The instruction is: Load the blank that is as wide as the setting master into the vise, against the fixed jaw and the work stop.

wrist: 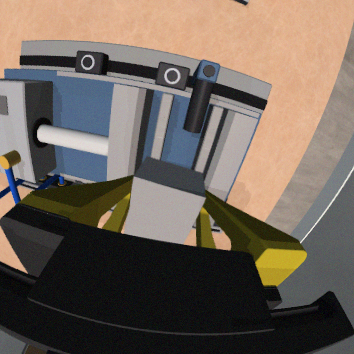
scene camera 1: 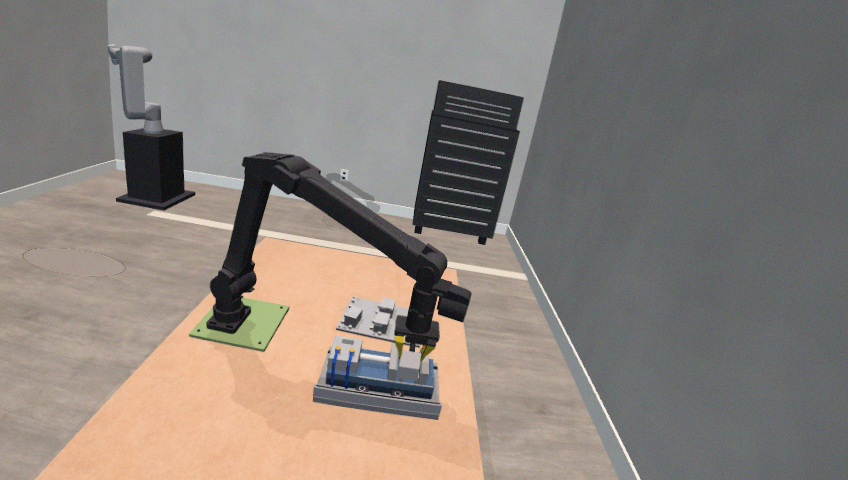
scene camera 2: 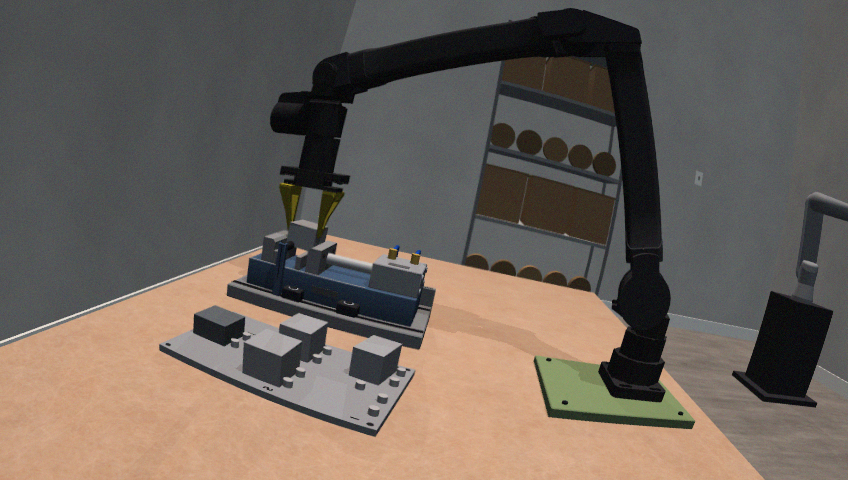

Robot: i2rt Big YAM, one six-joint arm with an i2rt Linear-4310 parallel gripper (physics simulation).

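Places are measured from the arm's base along level axes (x ahead, y left, z up), in centimetres.
Pixels of known places: gripper, between the fingertips: [wrist: 167, 189] [scene camera 1: 410, 359] [scene camera 2: 304, 234]; arm's base, origin of its link: [scene camera 1: 229, 319] [scene camera 2: 629, 385].
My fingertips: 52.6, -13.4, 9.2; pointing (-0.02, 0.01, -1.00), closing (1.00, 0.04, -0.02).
Note:
Ahead of a thing's pixels: the offset from my fingertips to its middle, as dx, dy, dz. "pt": to the spot under its first point.
My gripper [scene camera 1: 411, 357] [scene camera 2: 305, 231] [wrist: 167, 189] is shut on a grey blank {+0.0, -1.8, -0.4} [scene camera 1: 408, 368] [scene camera 2: 307, 237] [wrist: 165, 207], held upright over the open end of the blue vise {-6.3, +0.6, -5.3} [scene camera 1: 376, 385] [scene camera 2: 357, 293] [wrist: 82, 102]. In scene camera 1 it appears between the movable jaw [scene camera 1: 393, 364] [scene camera 2: 319, 258] [wrist: 123, 117] and the fixed jaw [scene camera 1: 424, 372] [scene camera 2: 273, 246] [wrist: 234, 145]. The work stop's black rod {+0.5, +6.0, -1.3} [wrist: 198, 107] lies beyond the blank in the wrist view, with a visible gap. Its blue post {+0.4, +8.2, -4.4} [scene camera 2: 280, 270] stands at the vise's side. The blank's underside and its seating are hidden.
A grey plate {-9.0, +28.6, -9.9} [scene camera 2: 333, 407] beside the vise carries a dark block {+0.6, +28.1, -8.3} [scene camera 2: 218, 324], three lighter blocks {-8.6, +33.0, -7.7} [scene camera 2: 271, 356] {-9.2, +24.1, -7.7} [scene camera 2: 304, 336] {-18.1, +24.5, -7.7} [scene camera 2: 375, 359] and small pegs. Blue hoses {pt -17.2, -6.5, -1.3} [scene camera 1: 333, 368] hang at the vise's cylinder end. The arm stands on a green base plate [scene camera 1: 273, 321] [scene camera 2: 571, 398].

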